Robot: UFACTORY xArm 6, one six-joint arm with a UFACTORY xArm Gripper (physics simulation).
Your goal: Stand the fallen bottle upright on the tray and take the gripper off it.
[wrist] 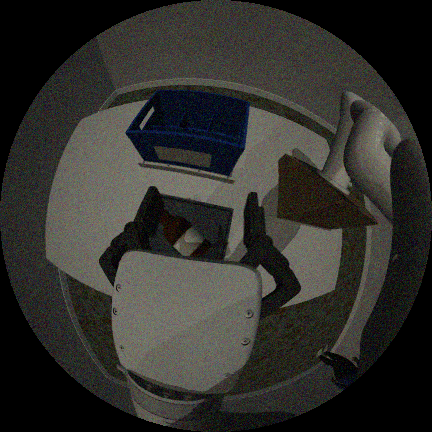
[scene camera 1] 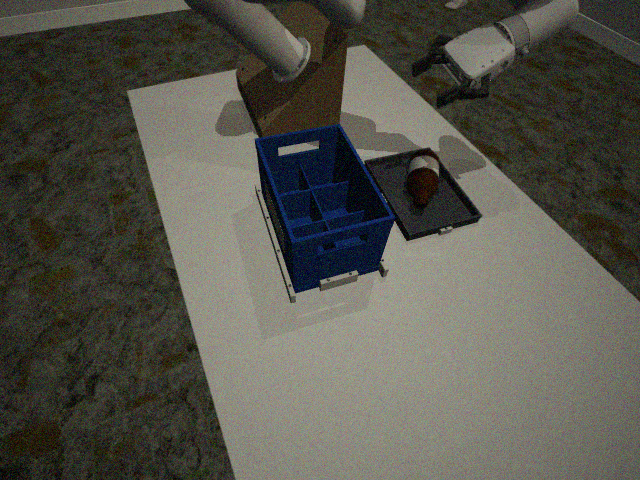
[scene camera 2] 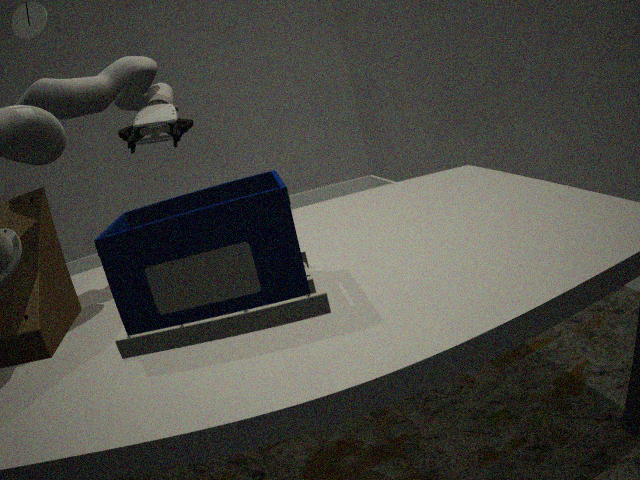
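A brown bottle with a white label lies on its side on the dark tray. In scene camera 1 its neck points towards the tray's front edge and its base lies near the back rim. My gripper is open and empty, high above and apart from the bottle, towards the outer side of the table. In the wrist view the bottle shows between the spread fingers, far below them, and the gripper body hides part of the tray's near side. The bottle does not show in scene camera 2.
A tall blue crate with compartments stands right beside the tray. Low pale rails run along the crate's foot. A brown wooden block stands at the arm's base, behind the crate in scene camera 1.
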